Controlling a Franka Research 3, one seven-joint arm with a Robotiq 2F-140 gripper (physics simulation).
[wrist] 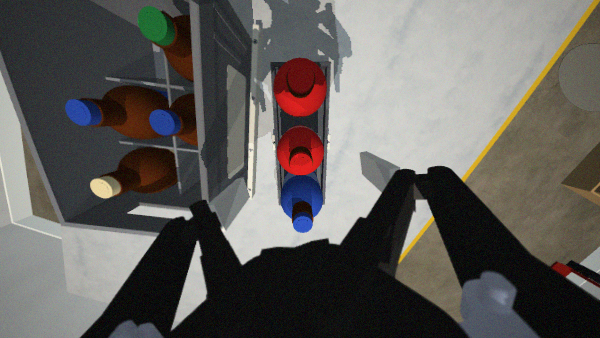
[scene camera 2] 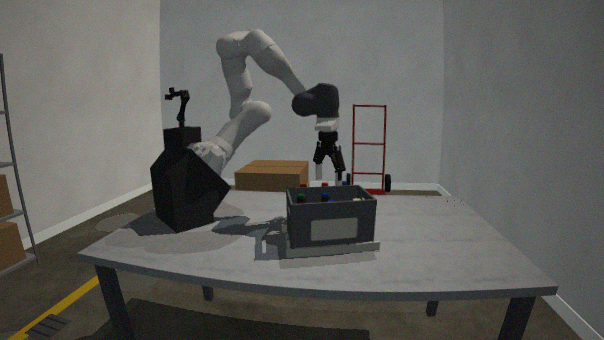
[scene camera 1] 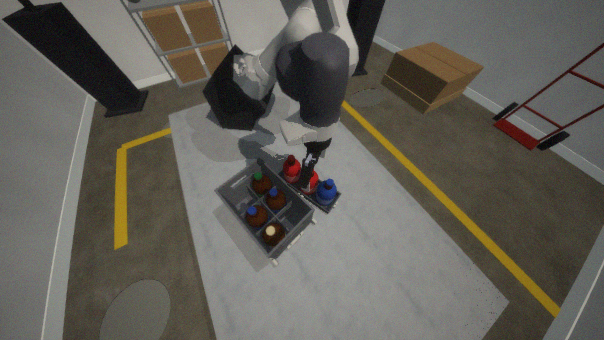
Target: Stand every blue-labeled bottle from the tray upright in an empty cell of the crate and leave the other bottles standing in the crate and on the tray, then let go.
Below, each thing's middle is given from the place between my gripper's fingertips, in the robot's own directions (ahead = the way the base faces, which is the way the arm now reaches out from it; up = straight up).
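Scene:
Green-capped bottle (wrist: 173, 35): 20 cm to the right of my hand, 7 cm below it and 4 cm behind it. The cream-capped bottle (wrist: 147, 170) is 16 cm ahead of my hand, 18 cm to the right of it and 7 cm below it; going by their middles, it is the farthest from my hand of the things named here. Blue bottle (wrist: 301, 199): 5 cm ahead of my hand, 4 cm to the left of it and 7 cm below it. Going by their middles, the blue bottle is the nearest to my hand of the things named here.

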